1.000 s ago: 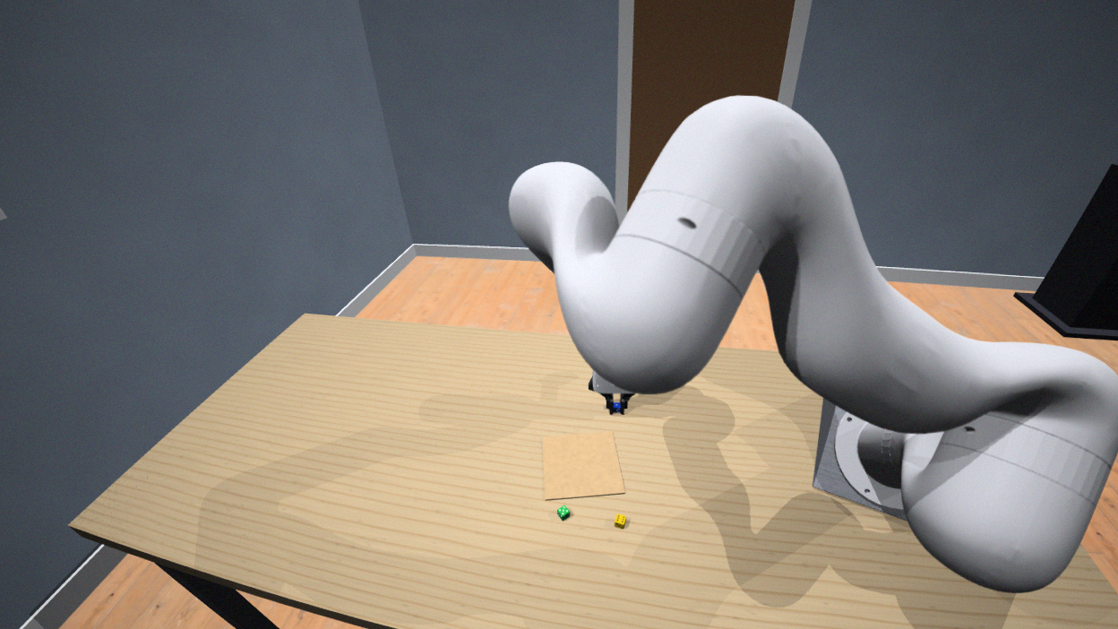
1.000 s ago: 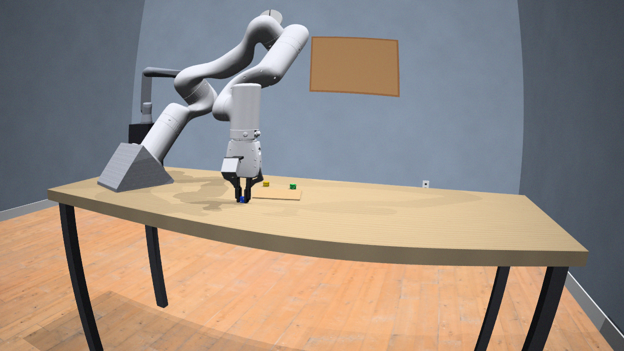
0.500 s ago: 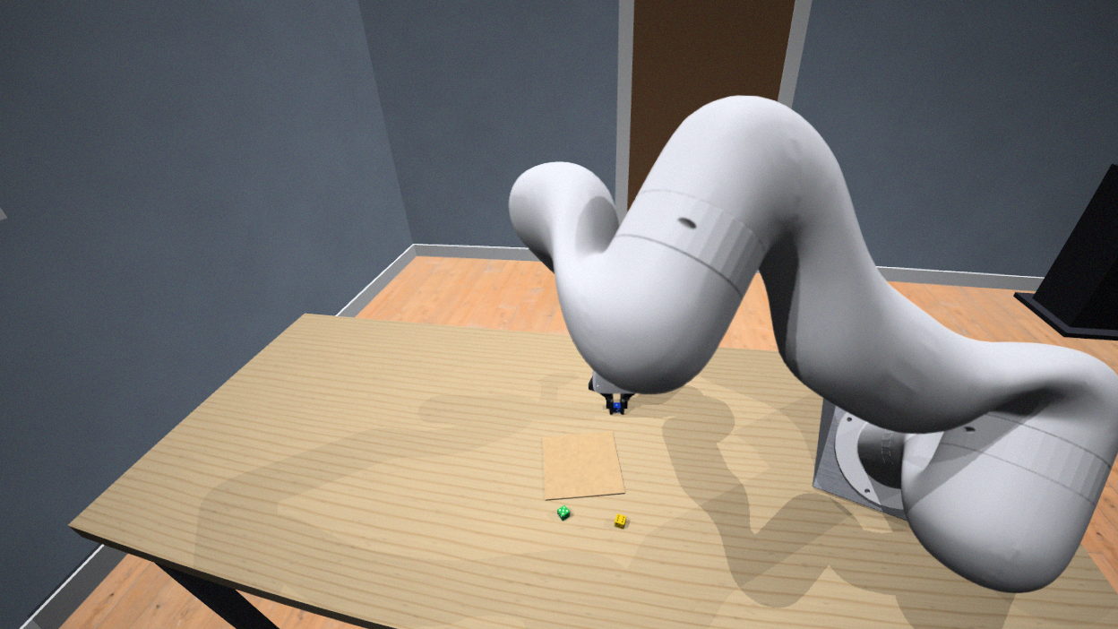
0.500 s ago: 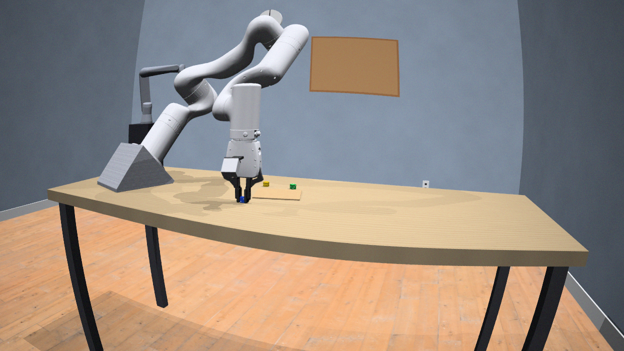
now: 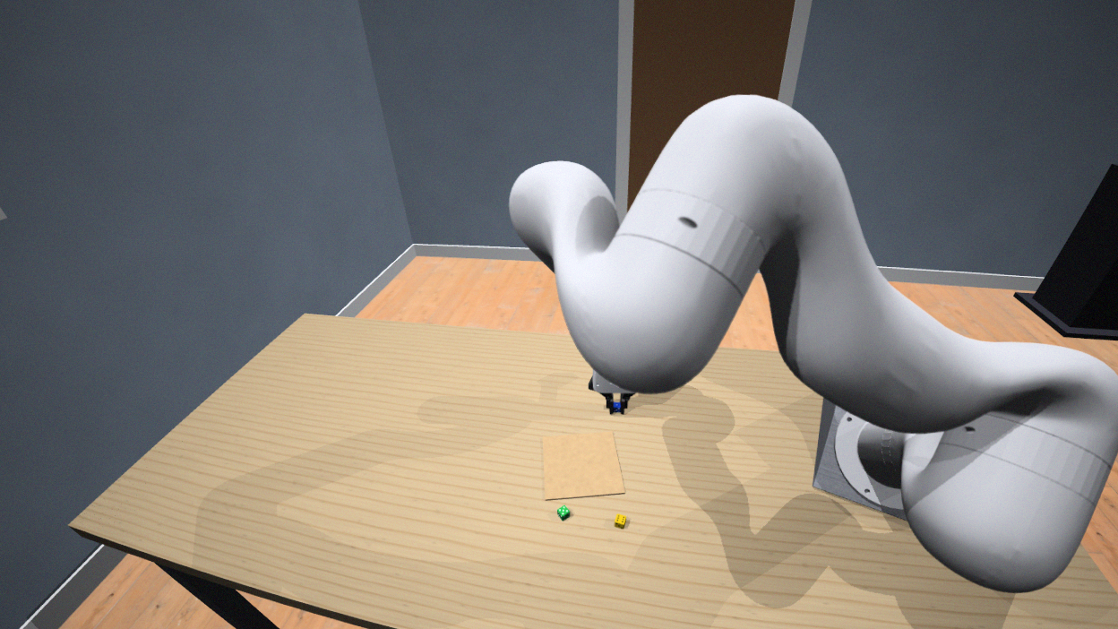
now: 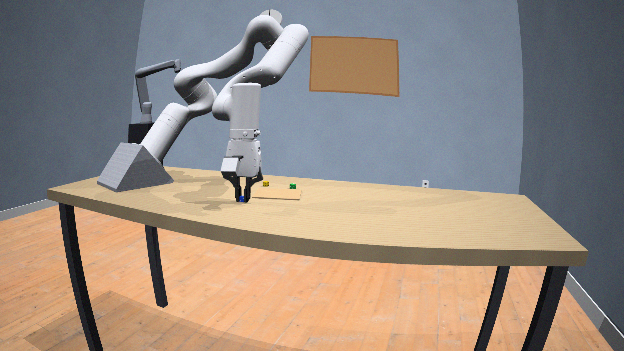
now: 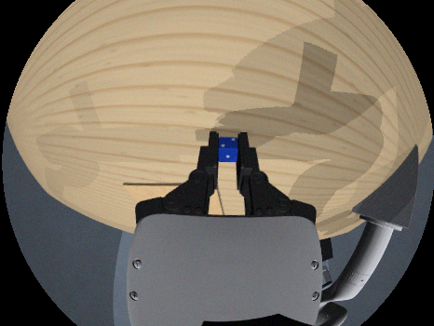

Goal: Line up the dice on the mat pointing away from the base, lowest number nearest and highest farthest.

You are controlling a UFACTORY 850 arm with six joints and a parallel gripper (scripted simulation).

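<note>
Right now the tan mat is 150 mm to the left of my hand, 50 mm ahead of it and 20 mm below it. Round my hand: yellow die 260 mm to the left, 30 mm behind, 10 mm below; then blue die 10 mm below; then green die 250 mm to the left, 70 mm ahead, 10 mm below.
</note>
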